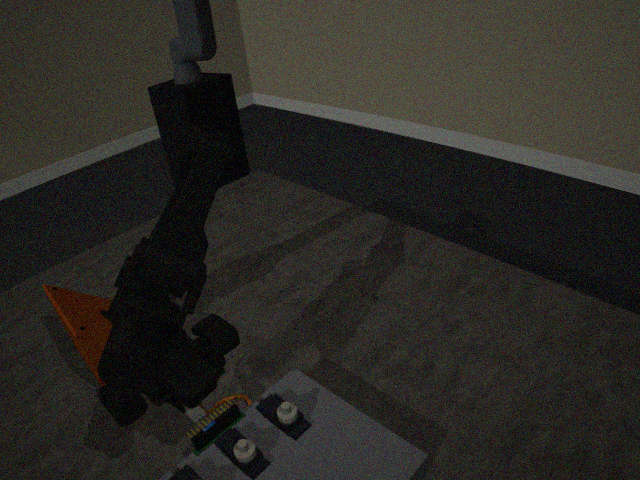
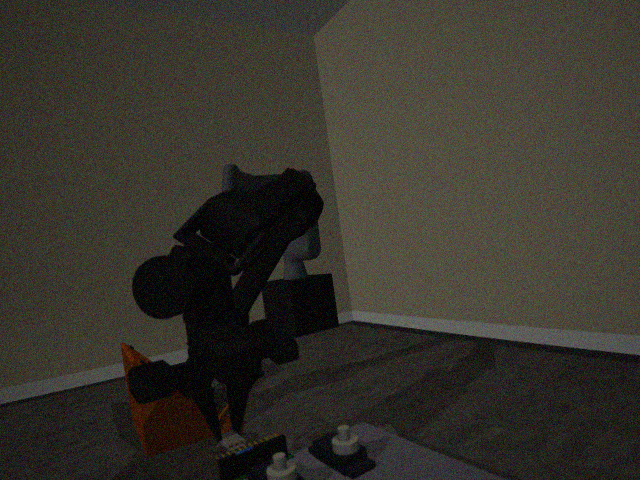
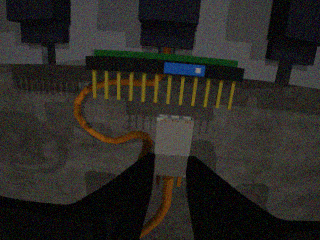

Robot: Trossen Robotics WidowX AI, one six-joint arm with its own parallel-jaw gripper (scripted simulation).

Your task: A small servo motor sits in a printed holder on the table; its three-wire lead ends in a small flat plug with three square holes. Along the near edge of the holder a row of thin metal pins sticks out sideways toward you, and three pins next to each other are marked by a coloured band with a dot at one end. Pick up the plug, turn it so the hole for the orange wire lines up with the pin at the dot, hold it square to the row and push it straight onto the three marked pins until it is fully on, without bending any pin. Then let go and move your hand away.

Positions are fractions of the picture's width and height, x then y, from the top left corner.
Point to a black header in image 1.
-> At 0.36,0.87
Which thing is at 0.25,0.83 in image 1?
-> My gripper.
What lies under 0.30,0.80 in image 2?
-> My gripper.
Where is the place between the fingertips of my gripper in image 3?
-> At 0.53,0.67
